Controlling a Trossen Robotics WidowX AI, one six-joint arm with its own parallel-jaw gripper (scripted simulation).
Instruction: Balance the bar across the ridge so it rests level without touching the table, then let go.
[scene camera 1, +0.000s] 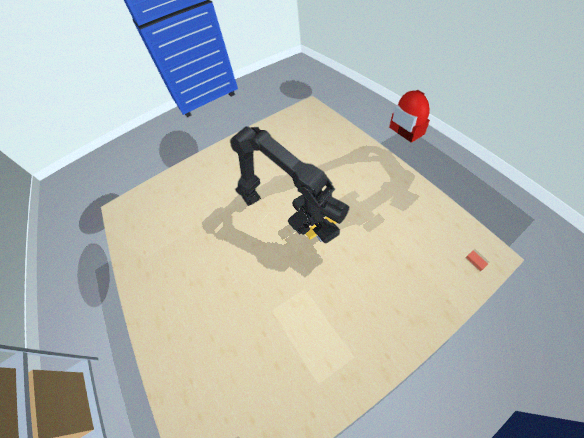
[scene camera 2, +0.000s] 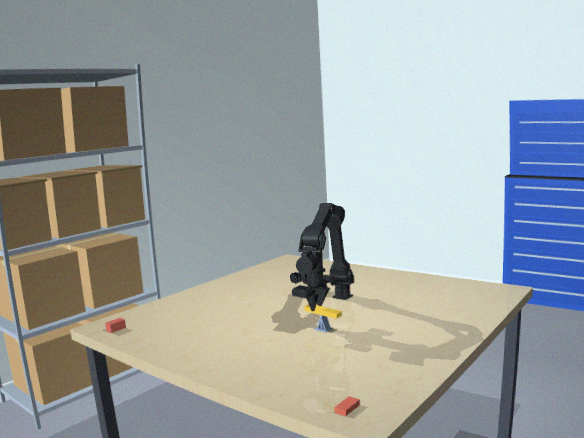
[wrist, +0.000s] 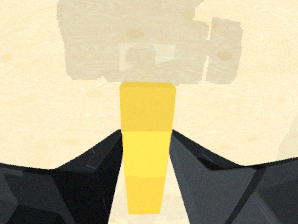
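Observation:
I'm holding a yellow bar (wrist: 147, 107) in my gripper (scene camera 1: 316, 229). Scene camera 2 shows the gripper as well (scene camera 2: 316, 309), and it's there in the wrist view too (wrist: 146, 134).

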